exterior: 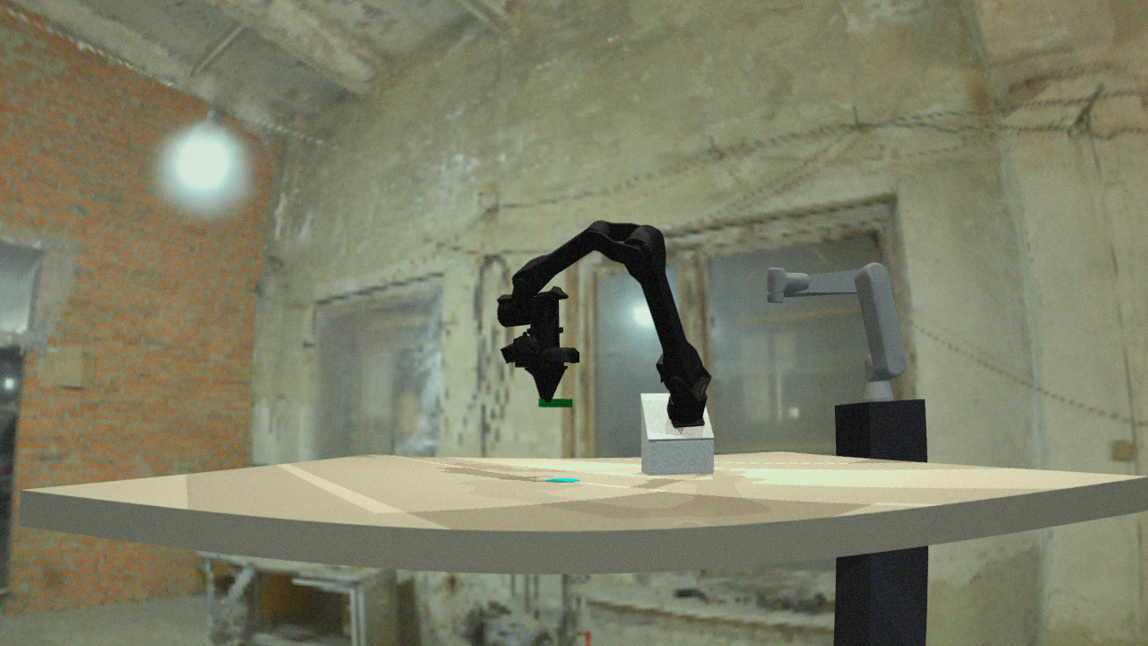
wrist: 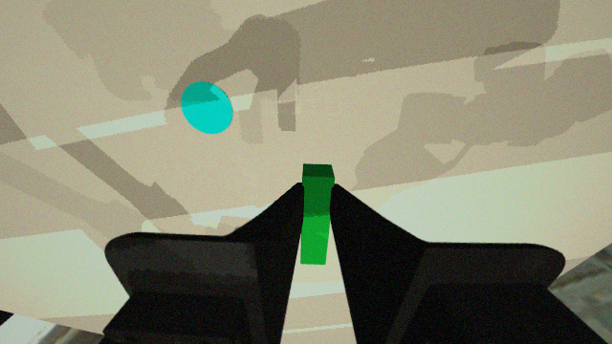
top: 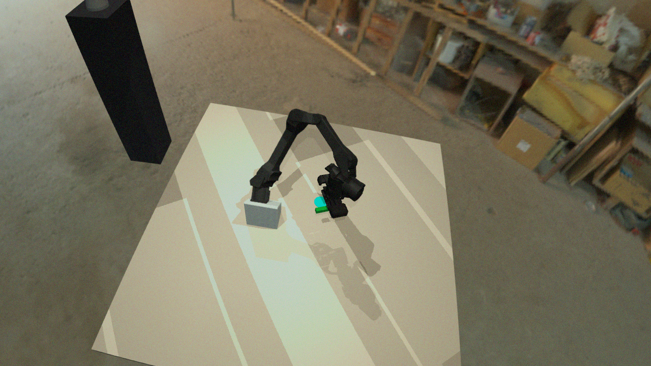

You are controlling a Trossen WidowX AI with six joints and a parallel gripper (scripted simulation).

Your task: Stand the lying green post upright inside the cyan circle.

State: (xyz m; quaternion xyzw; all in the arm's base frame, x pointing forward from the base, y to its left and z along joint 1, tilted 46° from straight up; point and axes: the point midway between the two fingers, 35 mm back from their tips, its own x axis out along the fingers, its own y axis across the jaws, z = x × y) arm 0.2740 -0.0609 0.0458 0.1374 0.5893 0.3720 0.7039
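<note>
Now: gripper tip 2 cm past the green post and 1 cm to the left of it. Also, from my gripper tip: cyan circle: 14 cm below, 12 cm to the left, 2 cm behind.
</note>
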